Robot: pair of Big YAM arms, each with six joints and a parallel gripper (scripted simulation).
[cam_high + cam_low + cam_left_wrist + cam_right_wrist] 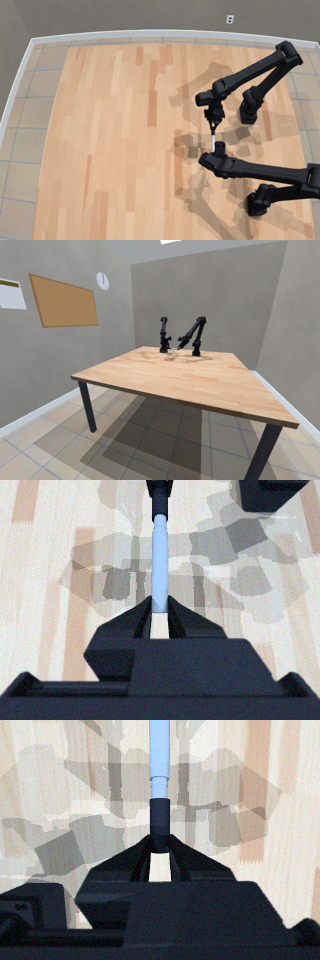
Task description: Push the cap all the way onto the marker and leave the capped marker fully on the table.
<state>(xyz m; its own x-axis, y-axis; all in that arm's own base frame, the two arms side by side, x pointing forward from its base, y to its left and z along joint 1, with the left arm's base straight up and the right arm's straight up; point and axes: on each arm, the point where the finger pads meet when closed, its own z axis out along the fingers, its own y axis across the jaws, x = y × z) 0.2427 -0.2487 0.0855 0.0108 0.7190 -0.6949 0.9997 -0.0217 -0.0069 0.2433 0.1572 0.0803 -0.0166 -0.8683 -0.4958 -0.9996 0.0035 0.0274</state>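
Now: right hand 2 cm to the right of the black cap. Also, from my right hand: white marker 8 cm to the left.
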